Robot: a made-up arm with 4 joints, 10 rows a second.
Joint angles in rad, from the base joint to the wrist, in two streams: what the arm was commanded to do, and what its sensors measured. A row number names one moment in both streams.
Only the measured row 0 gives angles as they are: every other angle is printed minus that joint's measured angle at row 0.
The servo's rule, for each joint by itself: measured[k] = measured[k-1] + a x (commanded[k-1-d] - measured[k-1]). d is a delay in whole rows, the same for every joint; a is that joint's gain. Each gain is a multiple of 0.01, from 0.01 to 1. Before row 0 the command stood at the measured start. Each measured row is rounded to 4 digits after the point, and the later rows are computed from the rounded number. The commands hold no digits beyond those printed.
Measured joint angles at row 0: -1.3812, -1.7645, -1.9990, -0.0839
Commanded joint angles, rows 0 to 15: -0.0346, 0.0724, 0.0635, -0.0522; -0.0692, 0.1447, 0.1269, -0.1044; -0.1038, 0.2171, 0.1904, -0.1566; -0.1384, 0.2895, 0.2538, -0.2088; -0.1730, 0.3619, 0.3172, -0.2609; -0.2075, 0.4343, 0.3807, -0.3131; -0.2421, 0.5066, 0.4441, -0.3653; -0.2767, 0.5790, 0.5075, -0.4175; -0.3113, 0.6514, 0.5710, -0.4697; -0.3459, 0.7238, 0.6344, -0.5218; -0.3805, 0.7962, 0.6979, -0.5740; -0.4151, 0.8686, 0.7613, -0.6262; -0.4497, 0.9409, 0.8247, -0.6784; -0.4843, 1.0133, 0.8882, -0.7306; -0.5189, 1.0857, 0.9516, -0.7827; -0.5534, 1.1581, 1.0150, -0.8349
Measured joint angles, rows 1 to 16: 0.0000, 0.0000, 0.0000, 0.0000; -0.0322, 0.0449, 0.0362, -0.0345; -0.0666, 0.1068, 0.0879, -0.0806; -0.1012, 0.1752, 0.1463, -0.1308; -0.1358, 0.2461, 0.2076, -0.1823; -0.1704, 0.3179, 0.2701, -0.2342; -0.2049, 0.3901, 0.3331, -0.2863; -0.2395, 0.4623, 0.3964, -0.3384; -0.2741, 0.5347, 0.4597, -0.3906; -0.3087, 0.6071, 0.5231, -0.4428; -0.3433, 0.6795, 0.5865, -0.4949; -0.3779, 0.7519, 0.6500, -0.5471; -0.4125, 0.8243, 0.7134, -0.5993; -0.4471, 0.8966, 0.7768, -0.6515; -0.4817, 0.9690, 0.8403, -0.7037; -0.5163, 1.0414, 0.9037, -0.7558
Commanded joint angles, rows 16 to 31: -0.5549, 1.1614, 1.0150, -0.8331; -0.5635, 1.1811, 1.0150, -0.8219; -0.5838, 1.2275, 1.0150, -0.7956; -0.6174, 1.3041, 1.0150, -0.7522; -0.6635, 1.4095, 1.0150, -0.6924; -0.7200, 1.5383, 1.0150, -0.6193; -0.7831, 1.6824, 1.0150, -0.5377; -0.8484, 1.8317, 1.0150, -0.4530; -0.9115, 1.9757, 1.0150, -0.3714; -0.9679, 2.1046, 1.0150, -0.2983; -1.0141, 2.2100, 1.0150, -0.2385; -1.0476, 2.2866, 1.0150, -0.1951; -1.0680, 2.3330, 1.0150, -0.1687; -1.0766, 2.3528, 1.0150, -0.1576; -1.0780, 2.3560, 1.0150, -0.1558; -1.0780, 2.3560, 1.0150, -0.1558
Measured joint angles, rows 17 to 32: -0.5508, 1.1138, 0.9671, -0.8080; -0.5546, 1.1433, 0.9944, -0.8246; -0.5629, 1.1667, 1.0061, -0.8228; -0.5823, 1.2044, 1.0112, -0.8048; -0.6149, 1.2662, 1.0134, -0.7701; -0.6601, 1.3550, 1.0143, -0.7188; -0.7158, 1.4686, 1.0147, -0.6531; -0.7784, 1.6012, 1.0149, -0.5769; -0.8435, 1.7441, 1.0150, -0.4951; -0.9067, 1.8877, 1.0150, -0.4135; -0.9636, 2.0222, 1.0150, -0.3375; -1.0106, 2.1386, 1.0150, -0.2722; -1.0450, 2.2304, 1.0150, -0.2213; -1.0664, 2.2940, 1.0150, -0.1866; -1.0759, 2.3305, 1.0150, -0.1675; -1.0779, 2.3463, 1.0150, -0.1598
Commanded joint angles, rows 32 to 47: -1.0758, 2.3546, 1.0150, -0.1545; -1.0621, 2.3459, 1.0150, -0.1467; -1.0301, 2.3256, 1.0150, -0.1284; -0.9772, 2.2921, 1.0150, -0.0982; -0.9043, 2.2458, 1.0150, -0.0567; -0.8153, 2.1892, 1.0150, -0.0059; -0.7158, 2.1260, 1.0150, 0.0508; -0.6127, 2.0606, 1.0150, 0.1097; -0.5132, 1.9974, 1.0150, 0.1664; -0.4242, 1.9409, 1.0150, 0.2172; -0.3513, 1.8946, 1.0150, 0.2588; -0.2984, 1.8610, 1.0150, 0.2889; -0.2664, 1.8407, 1.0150, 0.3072; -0.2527, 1.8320, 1.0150, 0.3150; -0.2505, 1.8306, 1.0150, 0.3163; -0.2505, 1.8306, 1.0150, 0.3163
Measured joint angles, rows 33 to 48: -1.0780, 2.3523, 1.0150, -0.1572; -1.0760, 2.3537, 1.0150, -0.1554; -1.0631, 2.3489, 1.0150, -0.1497; -1.0324, 2.3345, 1.0150, -0.1356; -0.9811, 2.3082, 1.0150, -0.1109; -0.9097, 2.2695, 1.0150, -0.0751; -0.8219, 2.2197, 1.0150, -0.0294; -0.7232, 2.1616, 1.0150, 0.0235; -0.6204, 2.0990, 1.0150, 0.0804; -0.5207, 2.0360, 1.0150, 0.1372; -0.4310, 1.9770, 1.0150, 0.1900; -0.3569, 1.9259, 1.0150, 0.2354; -0.3025, 1.8857, 1.0150, 0.2707; -0.2689, 1.8578, 1.0150, 0.2948; -0.2538, 1.8418, 1.0150, 0.3081; -0.2507, 1.8349, 1.0150, 0.3135
